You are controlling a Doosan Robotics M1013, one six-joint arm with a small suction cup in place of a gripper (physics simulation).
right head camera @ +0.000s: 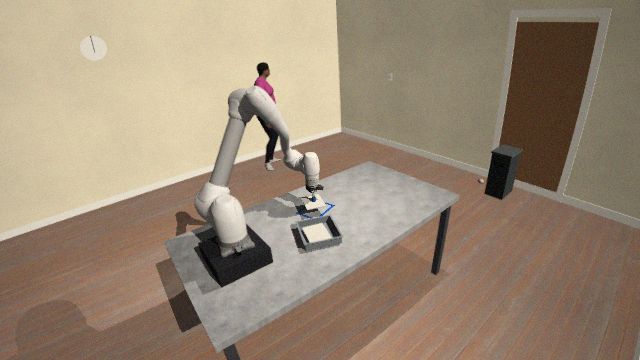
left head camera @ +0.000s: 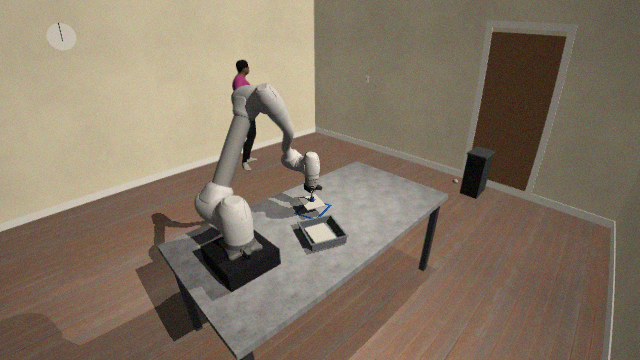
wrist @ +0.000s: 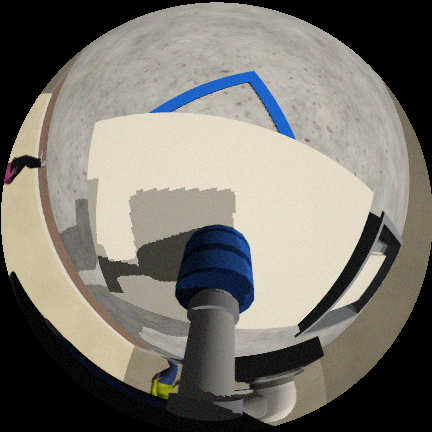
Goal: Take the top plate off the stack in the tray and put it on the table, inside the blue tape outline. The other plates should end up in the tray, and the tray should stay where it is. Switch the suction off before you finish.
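Places are measured from the arm's base along level axes (x up, y left, z back), in metres.
Pixels of known places: hand, tool point: (right head camera: 314, 202) (left head camera: 312, 202) (wrist: 218, 242); arm's base, link origin: (right head camera: 234, 243) (left head camera: 240, 245) (wrist: 272, 375).
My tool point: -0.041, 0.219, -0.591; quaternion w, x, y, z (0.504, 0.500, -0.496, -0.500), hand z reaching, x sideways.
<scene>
Ahead of a thing's pixels: the offset from my tool point to its top centre, as dx, dy, dz. "spot": to the spot under its first point. Level surfaces: height alone.
My suction cup (left head camera: 312, 199) (right head camera: 314, 199) (wrist: 215, 265) is blue and holds a cream square plate {+0.011, -0.004, +0.008} (left head camera: 317, 204) (right head camera: 318, 204) (wrist: 290, 200) flat against its underside. The plate hangs a little above the table, over part of the blue tape outline {spot: -0.061, -0.068, -0.061} (left head camera: 325, 211) (right head camera: 328, 210) (wrist: 253, 76). One corner of the outline shows past the plate's edge in the wrist view; the plate hides other parts of it. The grey tray {-0.009, -0.276, +0.114} (left head camera: 329, 244) (right head camera: 324, 244) stands beside the outline, with a cream plate {-0.037, -0.273, +0.126} (left head camera: 320, 232) (right head camera: 316, 232) (wrist: 360, 282) on top inside. How many plates lie there cannot be told.
The arm's black base block (left head camera: 265, 261) (right head camera: 257, 260) stands on the grey table {dx -0.060} (left head camera: 380, 200) (right head camera: 390, 200). A person in pink (left head camera: 241, 81) (right head camera: 265, 88) stands on the floor beyond the table. A dark cabinet (left head camera: 476, 174) (right head camera: 502, 174) stands near the door.
</scene>
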